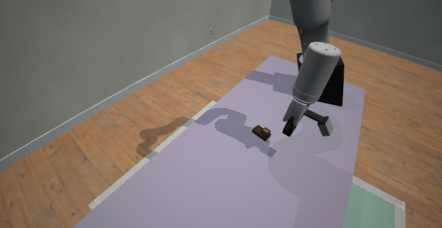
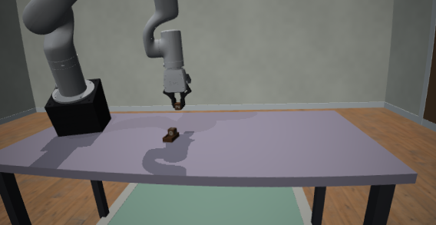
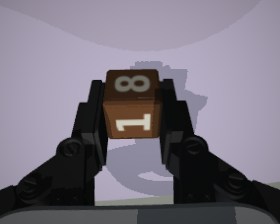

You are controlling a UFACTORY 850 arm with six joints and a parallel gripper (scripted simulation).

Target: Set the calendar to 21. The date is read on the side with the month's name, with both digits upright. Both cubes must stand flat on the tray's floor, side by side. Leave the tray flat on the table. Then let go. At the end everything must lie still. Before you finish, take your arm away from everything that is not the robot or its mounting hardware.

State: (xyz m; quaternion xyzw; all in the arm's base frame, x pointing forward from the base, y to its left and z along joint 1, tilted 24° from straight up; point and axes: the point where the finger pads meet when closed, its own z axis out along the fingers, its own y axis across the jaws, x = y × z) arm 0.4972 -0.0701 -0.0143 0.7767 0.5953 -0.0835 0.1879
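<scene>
The digit cube is 11 cm below my hand, 8 cm to the right of it and 3 cm behind it. Round my hand: brown cube: 1 cm below; brown tray: 12 cm below, 9 cm to the right, 4 cm behind.
</scene>
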